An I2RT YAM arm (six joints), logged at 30 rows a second.
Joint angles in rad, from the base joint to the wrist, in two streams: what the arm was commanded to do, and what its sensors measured. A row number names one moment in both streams.
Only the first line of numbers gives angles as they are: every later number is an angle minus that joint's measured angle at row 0.
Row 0, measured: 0.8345 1.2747 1.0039 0.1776 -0.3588 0.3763
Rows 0 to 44, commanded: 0.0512 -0.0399 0.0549 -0.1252 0.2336 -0.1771; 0.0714 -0.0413 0.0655 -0.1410 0.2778 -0.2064; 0.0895 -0.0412 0.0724 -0.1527 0.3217 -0.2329; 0.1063 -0.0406 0.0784 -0.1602 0.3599 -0.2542; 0.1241 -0.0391 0.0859 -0.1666 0.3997 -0.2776; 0.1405 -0.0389 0.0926 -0.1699 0.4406 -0.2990; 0.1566 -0.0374 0.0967 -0.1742 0.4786 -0.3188; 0.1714 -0.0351 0.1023 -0.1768 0.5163 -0.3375; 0.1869 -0.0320 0.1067 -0.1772 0.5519 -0.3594; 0.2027 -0.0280 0.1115 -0.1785 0.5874 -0.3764; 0.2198 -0.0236 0.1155 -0.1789 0.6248 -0.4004; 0.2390 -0.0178 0.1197 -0.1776 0.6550 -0.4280; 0.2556 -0.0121 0.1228 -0.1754 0.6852 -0.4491; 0.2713 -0.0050 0.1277 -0.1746 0.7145 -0.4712; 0.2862 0.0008 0.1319 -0.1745 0.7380 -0.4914; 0.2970 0.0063 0.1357 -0.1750 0.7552 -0.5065; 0.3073 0.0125 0.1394 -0.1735 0.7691 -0.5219; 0.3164 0.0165 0.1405 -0.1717 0.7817 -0.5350; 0.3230 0.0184 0.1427 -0.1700 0.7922 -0.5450; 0.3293 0.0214 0.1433 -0.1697 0.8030 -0.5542; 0.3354 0.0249 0.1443 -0.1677 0.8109 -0.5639; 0.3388 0.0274 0.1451 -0.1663 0.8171 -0.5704; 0.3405 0.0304 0.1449 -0.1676 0.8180 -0.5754; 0.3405 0.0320 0.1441 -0.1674 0.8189 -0.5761; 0.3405 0.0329 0.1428 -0.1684 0.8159 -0.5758; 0.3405 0.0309 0.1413 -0.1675 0.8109 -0.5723; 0.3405 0.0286 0.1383 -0.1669 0.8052 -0.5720; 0.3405 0.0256 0.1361 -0.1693 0.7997 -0.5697; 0.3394 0.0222 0.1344 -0.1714 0.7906 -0.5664; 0.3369 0.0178 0.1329 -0.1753 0.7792 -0.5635; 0.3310 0.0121 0.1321 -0.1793 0.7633 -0.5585; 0.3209 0.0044 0.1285 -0.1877 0.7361 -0.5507; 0.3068 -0.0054 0.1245 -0.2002 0.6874 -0.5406; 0.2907 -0.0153 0.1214 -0.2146 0.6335 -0.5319; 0.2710 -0.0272 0.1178 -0.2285 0.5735 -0.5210; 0.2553 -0.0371 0.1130 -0.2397 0.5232 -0.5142; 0.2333 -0.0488 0.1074 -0.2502 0.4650 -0.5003; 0.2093 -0.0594 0.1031 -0.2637 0.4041 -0.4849; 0.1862 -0.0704 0.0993 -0.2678 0.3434 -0.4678; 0.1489 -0.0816 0.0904 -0.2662 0.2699 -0.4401; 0.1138 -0.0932 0.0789 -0.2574 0.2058 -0.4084; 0.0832 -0.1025 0.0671 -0.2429 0.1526 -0.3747; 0.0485 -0.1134 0.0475 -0.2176 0.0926 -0.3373; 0.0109 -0.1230 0.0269 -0.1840 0.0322 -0.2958; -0.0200 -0.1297 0.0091 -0.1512 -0.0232 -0.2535
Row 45, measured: 0.0374 -0.1049 0.0473 -0.2125 0.2159 -0.3826
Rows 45 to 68, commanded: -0.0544 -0.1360 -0.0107 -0.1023 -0.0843 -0.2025; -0.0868 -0.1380 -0.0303 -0.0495 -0.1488 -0.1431; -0.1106 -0.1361 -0.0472 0.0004 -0.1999 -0.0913; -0.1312 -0.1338 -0.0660 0.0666 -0.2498 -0.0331; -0.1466 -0.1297 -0.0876 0.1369 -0.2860 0.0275; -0.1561 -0.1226 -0.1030 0.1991 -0.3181 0.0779; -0.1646 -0.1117 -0.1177 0.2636 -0.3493 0.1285; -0.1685 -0.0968 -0.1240 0.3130 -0.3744 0.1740; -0.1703 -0.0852 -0.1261 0.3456 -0.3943 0.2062; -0.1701 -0.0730 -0.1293 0.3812 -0.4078 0.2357; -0.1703 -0.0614 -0.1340 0.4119 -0.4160 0.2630; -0.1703 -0.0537 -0.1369 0.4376 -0.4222 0.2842; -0.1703 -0.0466 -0.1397 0.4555 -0.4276 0.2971; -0.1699 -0.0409 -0.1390 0.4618 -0.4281 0.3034; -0.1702 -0.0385 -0.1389 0.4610 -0.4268 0.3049; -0.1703 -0.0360 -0.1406 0.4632 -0.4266 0.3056; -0.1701 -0.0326 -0.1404 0.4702 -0.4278 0.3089; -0.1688 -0.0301 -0.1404 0.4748 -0.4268 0.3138; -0.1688 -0.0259 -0.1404 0.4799 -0.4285 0.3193; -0.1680 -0.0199 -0.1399 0.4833 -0.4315 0.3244; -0.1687 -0.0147 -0.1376 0.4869 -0.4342 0.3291; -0.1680 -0.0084 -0.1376 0.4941 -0.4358 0.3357; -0.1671 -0.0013 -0.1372 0.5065 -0.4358 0.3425; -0.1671 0.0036 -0.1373 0.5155 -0.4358 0.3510
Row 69, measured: -0.1679 -0.0092 -0.1404 0.4474 -0.4120 0.3083
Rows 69 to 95, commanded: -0.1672 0.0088 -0.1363 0.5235 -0.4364 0.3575; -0.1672 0.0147 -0.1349 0.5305 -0.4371 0.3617; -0.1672 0.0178 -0.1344 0.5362 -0.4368 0.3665; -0.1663 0.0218 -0.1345 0.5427 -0.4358 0.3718; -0.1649 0.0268 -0.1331 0.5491 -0.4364 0.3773; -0.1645 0.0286 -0.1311 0.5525 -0.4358 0.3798; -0.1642 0.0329 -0.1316 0.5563 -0.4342 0.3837; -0.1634 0.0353 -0.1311 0.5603 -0.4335 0.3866; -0.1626 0.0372 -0.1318 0.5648 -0.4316 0.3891; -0.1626 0.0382 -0.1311 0.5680 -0.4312 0.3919; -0.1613 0.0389 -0.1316 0.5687 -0.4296 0.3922; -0.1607 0.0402 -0.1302 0.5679 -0.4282 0.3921; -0.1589 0.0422 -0.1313 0.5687 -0.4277 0.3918; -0.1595 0.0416 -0.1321 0.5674 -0.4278 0.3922; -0.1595 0.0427 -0.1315 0.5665 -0.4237 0.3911; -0.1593 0.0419 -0.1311 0.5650 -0.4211 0.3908; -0.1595 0.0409 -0.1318 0.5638 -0.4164 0.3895; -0.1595 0.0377 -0.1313 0.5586 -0.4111 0.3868; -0.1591 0.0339 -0.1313 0.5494 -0.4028 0.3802; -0.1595 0.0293 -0.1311 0.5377 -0.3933 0.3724; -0.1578 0.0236 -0.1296 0.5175 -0.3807 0.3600; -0.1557 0.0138 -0.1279 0.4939 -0.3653 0.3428; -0.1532 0.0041 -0.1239 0.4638 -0.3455 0.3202; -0.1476 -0.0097 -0.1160 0.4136 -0.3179 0.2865; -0.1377 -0.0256 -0.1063 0.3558 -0.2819 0.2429; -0.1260 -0.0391 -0.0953 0.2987 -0.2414 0.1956; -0.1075 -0.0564 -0.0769 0.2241 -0.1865 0.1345
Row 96, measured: -0.1370 0.0038 -0.1263 0.3849 -0.3132 0.2812
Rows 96 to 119, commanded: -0.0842 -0.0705 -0.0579 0.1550 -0.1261 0.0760; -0.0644 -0.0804 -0.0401 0.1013 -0.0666 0.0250; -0.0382 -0.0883 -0.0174 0.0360 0.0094 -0.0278; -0.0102 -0.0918 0.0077 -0.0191 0.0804 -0.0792; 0.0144 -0.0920 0.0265 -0.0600 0.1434 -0.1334; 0.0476 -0.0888 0.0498 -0.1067 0.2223 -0.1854; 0.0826 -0.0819 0.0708 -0.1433 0.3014 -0.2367; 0.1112 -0.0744 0.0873 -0.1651 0.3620 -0.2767; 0.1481 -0.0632 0.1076 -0.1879 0.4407 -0.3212; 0.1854 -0.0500 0.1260 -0.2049 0.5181 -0.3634; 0.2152 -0.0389 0.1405 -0.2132 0.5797 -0.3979; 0.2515 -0.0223 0.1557 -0.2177 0.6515 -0.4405; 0.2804 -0.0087 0.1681 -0.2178 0.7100 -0.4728; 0.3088 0.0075 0.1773 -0.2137 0.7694 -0.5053; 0.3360 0.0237 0.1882 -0.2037 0.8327 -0.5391; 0.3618 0.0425 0.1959 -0.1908 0.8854 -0.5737; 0.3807 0.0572 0.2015 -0.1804 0.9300 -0.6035; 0.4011 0.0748 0.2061 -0.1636 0.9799 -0.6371; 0.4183 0.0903 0.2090 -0.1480 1.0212 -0.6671; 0.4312 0.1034 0.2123 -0.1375 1.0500 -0.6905; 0.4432 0.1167 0.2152 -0.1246 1.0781 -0.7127; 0.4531 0.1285 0.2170 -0.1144 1.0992 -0.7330; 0.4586 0.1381 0.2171 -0.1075 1.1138 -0.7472; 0.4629 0.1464 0.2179 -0.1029 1.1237 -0.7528
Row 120, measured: 0.4055 0.1251 0.1949 -0.1343 1.0991 -0.6023
